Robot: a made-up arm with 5 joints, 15 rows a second.
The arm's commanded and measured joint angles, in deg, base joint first. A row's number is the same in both.
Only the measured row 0 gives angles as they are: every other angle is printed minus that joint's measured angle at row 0.
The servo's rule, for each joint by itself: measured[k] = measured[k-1] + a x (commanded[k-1-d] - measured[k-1]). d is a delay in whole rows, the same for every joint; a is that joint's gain. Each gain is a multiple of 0.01, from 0.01 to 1. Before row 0 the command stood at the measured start. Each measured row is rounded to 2 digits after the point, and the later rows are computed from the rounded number. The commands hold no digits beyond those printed.
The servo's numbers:
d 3
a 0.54 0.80 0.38 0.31 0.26
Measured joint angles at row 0:
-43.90 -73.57 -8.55 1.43 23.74
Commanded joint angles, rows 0 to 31:
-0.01 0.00 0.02 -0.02 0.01
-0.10 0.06 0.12 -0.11 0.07
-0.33 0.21 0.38 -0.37 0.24
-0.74 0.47 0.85 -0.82 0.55
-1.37 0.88 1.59 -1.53 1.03
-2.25 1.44 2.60 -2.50 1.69
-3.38 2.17 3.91 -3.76 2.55
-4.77 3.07 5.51 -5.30 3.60
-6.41 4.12 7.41 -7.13 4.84
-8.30 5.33 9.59 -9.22 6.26
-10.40 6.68 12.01 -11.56 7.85
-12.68 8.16 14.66 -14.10 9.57
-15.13 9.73 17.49 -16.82 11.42
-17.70 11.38 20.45 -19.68 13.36
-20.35 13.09 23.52 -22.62 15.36
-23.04 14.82 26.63 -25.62 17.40
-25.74 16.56 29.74 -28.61 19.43
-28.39 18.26 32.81 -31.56 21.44
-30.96 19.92 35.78 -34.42 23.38
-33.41 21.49 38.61 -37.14 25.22
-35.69 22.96 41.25 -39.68 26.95
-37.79 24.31 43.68 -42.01 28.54
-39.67 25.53 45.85 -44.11 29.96
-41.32 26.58 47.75 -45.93 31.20
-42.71 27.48 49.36 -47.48 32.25
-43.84 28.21 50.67 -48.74 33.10
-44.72 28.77 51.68 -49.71 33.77
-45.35 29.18 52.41 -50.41 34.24
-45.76 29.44 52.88 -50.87 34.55
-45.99 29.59 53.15 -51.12 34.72
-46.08 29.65 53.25 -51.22 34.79
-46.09 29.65 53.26 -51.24 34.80
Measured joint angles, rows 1 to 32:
0.00 0.00 0.00 0.00 0.00
0.00 0.00 0.00 0.00 0.00
0.00 0.00 0.00 0.00 0.00
-0.01 0.00 0.01 -0.01 0.00
-0.06 0.05 0.05 -0.04 0.02
-0.21 0.18 0.18 -0.14 0.08
-0.50 0.41 0.43 -0.35 0.20
-0.97 0.79 0.87 -0.72 0.42
-1.66 1.31 1.53 -1.27 0.75
-2.59 2.00 2.43 -2.04 1.22
-3.77 2.86 3.60 -3.05 1.84
-5.20 3.87 5.05 -4.31 2.62
-6.87 5.04 6.78 -5.83 3.57
-8.78 6.35 8.77 -7.61 4.68
-10.89 7.80 11.01 -9.62 5.95
-13.18 9.34 13.47 -11.85 7.37
-15.62 10.97 16.12 -14.28 8.93
-18.17 12.67 18.93 -16.87 10.60
-20.80 14.39 21.86 -19.58 12.37
-23.47 16.13 24.85 -22.38 14.21
-26.13 17.83 27.87 -25.23 16.09
-28.74 19.50 30.88 -28.08 17.99
-31.26 21.09 33.82 -30.89 19.87
-33.65 22.59 36.64 -33.61 21.71
-35.89 23.97 39.32 -36.21 23.49
-37.93 25.22 41.80 -38.66 25.17
-39.76 26.31 44.06 -40.91 26.74
-41.35 27.25 46.07 -42.95 28.17
-42.69 28.02 47.82 -44.74 29.45
-43.79 28.62 49.29 -46.28 30.57
-44.63 29.07 50.48 -47.56 31.52
-45.24 29.37 51.39 -48.59 32.31

